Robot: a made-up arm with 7 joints.
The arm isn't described. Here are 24 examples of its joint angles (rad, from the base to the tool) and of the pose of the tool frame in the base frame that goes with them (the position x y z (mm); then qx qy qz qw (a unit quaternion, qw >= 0)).
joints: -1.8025 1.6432 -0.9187 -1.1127 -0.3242 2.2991 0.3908
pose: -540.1 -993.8 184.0 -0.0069 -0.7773 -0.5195 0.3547
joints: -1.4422 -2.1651 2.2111 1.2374 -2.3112 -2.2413 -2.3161
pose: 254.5 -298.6 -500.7 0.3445 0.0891 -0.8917 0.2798
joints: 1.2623 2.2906 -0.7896 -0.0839 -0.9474 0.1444 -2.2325
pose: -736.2 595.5 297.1 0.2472 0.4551 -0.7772 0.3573
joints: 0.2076 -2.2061 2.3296 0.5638 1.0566 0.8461 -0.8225
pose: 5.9 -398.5 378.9 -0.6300 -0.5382 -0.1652 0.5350
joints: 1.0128 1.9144 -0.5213 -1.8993 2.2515 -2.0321 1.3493
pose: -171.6 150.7 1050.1 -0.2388 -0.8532 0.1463 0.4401
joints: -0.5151 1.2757 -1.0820 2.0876 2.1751 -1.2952 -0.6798
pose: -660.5 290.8 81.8 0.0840 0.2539 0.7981 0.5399
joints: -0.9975 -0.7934 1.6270 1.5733 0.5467 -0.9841 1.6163
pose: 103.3 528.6 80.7 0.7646 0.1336 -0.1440 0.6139
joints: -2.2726 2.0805 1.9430 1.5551 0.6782 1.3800 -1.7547
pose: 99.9 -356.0 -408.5 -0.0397 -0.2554 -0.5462 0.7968
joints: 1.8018 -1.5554 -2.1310 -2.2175 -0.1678 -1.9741 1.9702
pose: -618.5 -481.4 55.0 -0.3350 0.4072 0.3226 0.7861
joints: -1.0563 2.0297 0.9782 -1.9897 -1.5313 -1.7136 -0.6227
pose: 735.2 -434.0 112.0 0.3866 -0.3555 0.1154 0.8431
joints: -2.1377 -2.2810 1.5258 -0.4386 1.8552 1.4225 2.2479
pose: -218.2 -231.3 -191.5 -0.1104 -0.2647 -0.8708 0.3992
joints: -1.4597 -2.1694 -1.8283 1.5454 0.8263 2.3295 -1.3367
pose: -514.4 -32.3 92.5 -0.0592 -0.8954 -0.4075 0.1691
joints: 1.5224 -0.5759 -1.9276 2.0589 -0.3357 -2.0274 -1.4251
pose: -691.7 425.9 -209.7 0.3865 0.7682 -0.5075 0.0545
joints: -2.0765 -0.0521 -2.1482 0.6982 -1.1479 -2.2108 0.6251
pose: -422.0 220.9 -281.0 0.6461 0.0913 -0.3654 0.6639
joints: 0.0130 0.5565 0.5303 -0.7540 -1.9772 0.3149 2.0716
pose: 572.4 510.1 334.6 0.0886 -0.3011 -0.1423 0.9387
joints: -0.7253 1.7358 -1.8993 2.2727 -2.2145 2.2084 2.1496
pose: -870.0 -8.3 -179.4 0.1359 0.0567 -0.9752 0.1653
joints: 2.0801 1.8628 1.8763 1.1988 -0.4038 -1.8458 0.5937
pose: 20.1 700.4 74.3 -0.0791 -0.4696 0.8660 0.1526
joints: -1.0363 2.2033 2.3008 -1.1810 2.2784 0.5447 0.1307
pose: -264.0 134.0 153.3 0.7993 -0.2898 0.4711 0.2350
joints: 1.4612 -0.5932 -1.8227 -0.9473 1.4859 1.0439 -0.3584
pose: -649.7 -457.9 -280.0 -0.2740 -0.4611 -0.8036 0.2580
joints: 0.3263 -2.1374 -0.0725 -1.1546 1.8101 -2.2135 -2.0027
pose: 204.0 -347.6 44.4 -0.1391 -0.7857 -0.0887 0.5962
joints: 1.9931 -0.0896 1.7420 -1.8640 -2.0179 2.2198 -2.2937
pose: 94.8 217.8 188.4 0.2451 -0.8834 0.3991 0.0184
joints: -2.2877 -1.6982 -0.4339 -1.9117 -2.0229 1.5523 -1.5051
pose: -4.7 631.1 532.4 0.8500 -0.1629 -0.4696 0.1744
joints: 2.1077 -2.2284 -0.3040 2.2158 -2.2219 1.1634 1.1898
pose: -825.1 -79.5 822.8 0.3171 0.4216 0.7913 0.3090
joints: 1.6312 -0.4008 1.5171 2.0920 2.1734 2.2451 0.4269
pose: -325.8 -335.0 -452.5 -0.0216 0.0315 -0.9978 0.0538
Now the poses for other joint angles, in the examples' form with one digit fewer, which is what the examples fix.
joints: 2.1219 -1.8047 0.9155 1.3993 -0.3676 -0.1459 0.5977
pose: -137 -344 729 -0.765 -0.502 -0.404 0.017
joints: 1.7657 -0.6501 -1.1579 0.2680 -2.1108 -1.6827 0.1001
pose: -997 -626 13 -0.308 -0.920 -0.242 0.023
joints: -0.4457 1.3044 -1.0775 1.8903 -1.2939 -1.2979 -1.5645
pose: -1024 -469 521 -0.246 0.000 -0.914 0.323
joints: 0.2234 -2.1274 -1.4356 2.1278 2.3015 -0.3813 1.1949
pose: -543 -59 -2 0.541 0.566 -0.396 0.480
